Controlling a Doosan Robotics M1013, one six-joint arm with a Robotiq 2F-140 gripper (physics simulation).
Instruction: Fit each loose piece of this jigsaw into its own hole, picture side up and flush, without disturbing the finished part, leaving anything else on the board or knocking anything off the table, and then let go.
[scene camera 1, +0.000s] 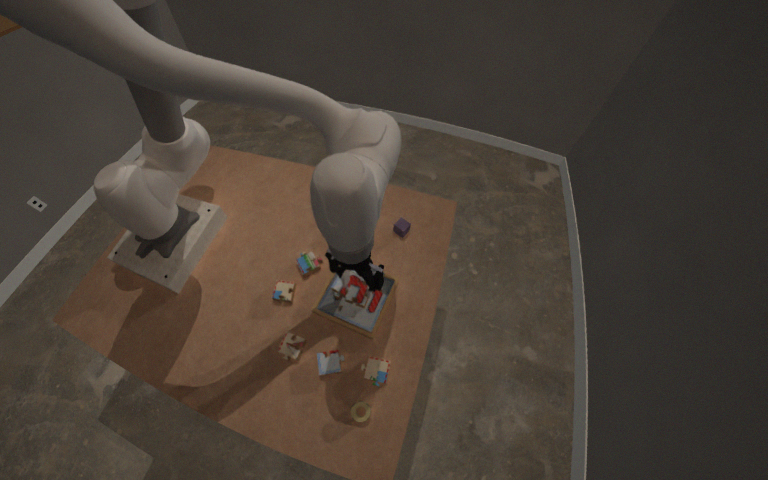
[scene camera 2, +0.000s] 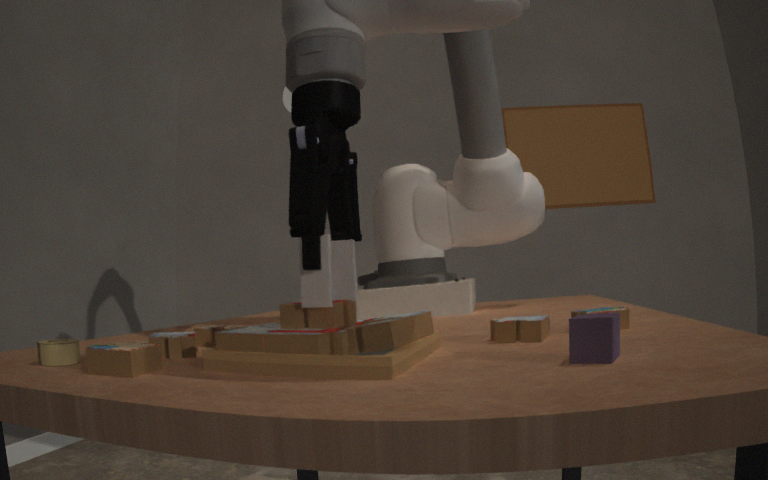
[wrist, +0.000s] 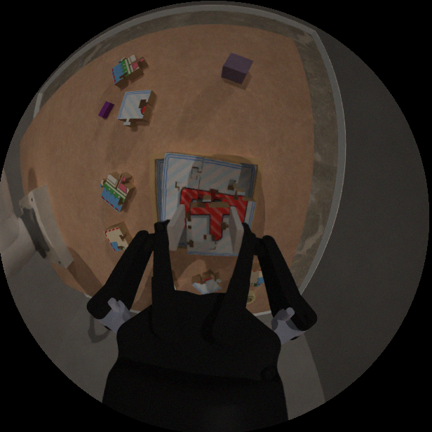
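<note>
My gripper is shut on a jigsaw piece with a red-striped picture, picture side up. It is over the board, above the level of the pieces there. Whether it touches them is hidden. On the board, a blue-striped piece and its neighbours stand above the rim in scene camera 2. Loose pieces lie around the board, among them a light blue one, a cream one and a green-striped one.
A purple cube stands beyond the board. A small dark purple block lies by the loose pieces. A yellow ring lies near the table edge. The arm's base plate is at the left in scene camera 1.
</note>
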